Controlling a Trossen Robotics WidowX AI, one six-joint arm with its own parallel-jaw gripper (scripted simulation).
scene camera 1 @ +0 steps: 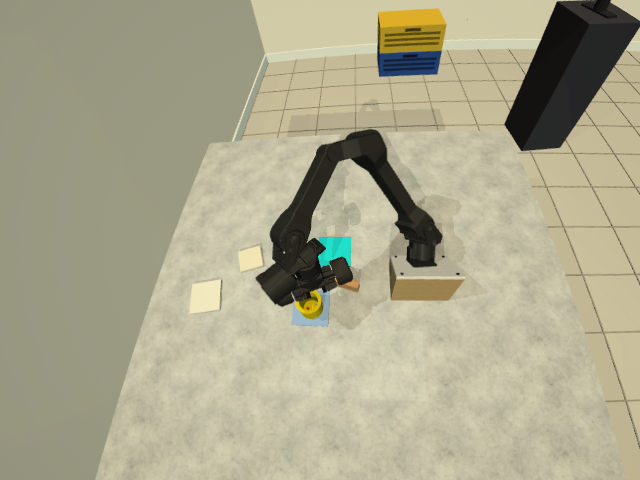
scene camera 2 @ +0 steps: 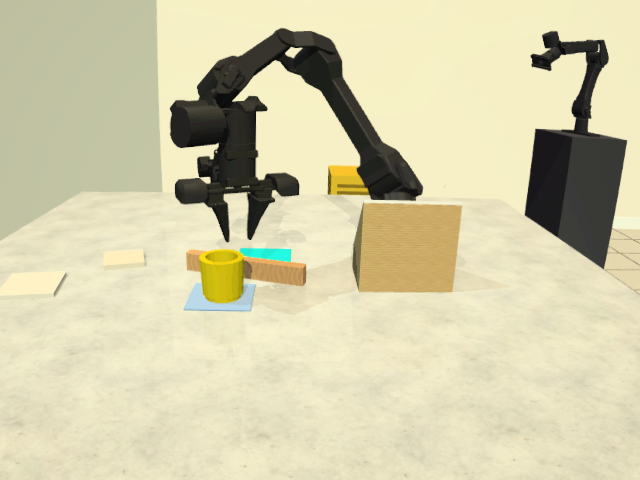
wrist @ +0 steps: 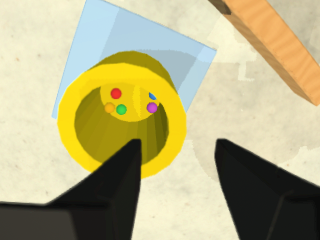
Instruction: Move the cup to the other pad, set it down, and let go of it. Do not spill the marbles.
Labels:
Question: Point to a yellow cup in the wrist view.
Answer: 91,135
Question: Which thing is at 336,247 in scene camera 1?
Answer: A cyan pad.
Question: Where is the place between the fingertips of my gripper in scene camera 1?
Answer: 316,293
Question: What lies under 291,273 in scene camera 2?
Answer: A wooden bar.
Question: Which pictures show my gripper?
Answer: Scene camera 1, scene camera 2 and the wrist view: all of them.

